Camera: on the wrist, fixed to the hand. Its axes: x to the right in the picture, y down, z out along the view.
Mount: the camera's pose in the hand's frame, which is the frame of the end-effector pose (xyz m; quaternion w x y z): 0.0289 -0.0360 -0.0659 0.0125 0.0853 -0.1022 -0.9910
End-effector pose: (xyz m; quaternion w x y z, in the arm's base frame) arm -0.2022 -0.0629 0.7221 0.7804 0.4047 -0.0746 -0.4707
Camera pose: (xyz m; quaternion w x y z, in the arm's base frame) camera -0.1779 -0.0571 0.6456 0.4989 -0.0975 -0.2802 0.8143
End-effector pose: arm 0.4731 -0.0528 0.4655 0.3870 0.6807 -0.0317 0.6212
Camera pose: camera 0.4444 0.0223 0.4684 0.5592 0.1364 0.6876 -0.4426
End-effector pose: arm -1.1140 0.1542 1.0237 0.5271 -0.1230 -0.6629 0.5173
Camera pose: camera -1.0578 0.1957 1.0636 0.4620 0.7532 -0.1399 -0.4468
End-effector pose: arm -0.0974 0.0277 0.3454 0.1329 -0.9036 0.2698 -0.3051
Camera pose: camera -0.1045 0.0358 0.4251 0.1960 0.2985 0.9317 0.0662
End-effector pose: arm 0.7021 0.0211 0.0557 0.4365 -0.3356 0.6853 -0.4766
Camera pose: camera 0.6318 0.0080 0.0926 0.3682 0.6948 0.4093 0.4627
